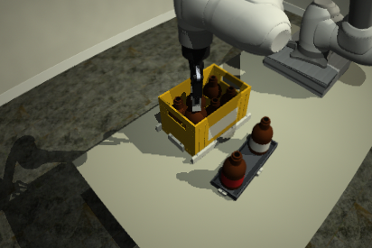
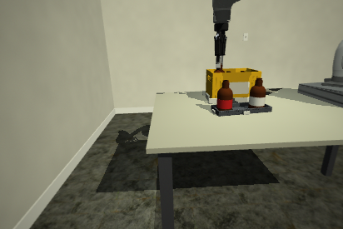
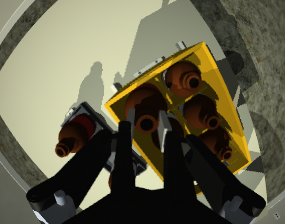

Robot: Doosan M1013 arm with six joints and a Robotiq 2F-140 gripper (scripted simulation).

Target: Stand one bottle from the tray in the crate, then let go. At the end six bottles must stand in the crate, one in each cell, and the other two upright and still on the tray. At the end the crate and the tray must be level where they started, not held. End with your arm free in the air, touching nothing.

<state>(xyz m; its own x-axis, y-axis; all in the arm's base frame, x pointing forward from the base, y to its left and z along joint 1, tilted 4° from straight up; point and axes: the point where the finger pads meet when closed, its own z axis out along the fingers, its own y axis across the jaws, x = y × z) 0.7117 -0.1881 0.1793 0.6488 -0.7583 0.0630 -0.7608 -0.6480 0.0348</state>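
Right now the yellow crate is 100 mm behind my hand, 20 mm to the right of it and 150 mm below it. The rest, counted from my hand: tray: 20 mm behind, 200 mm to the left, 220 mm below.
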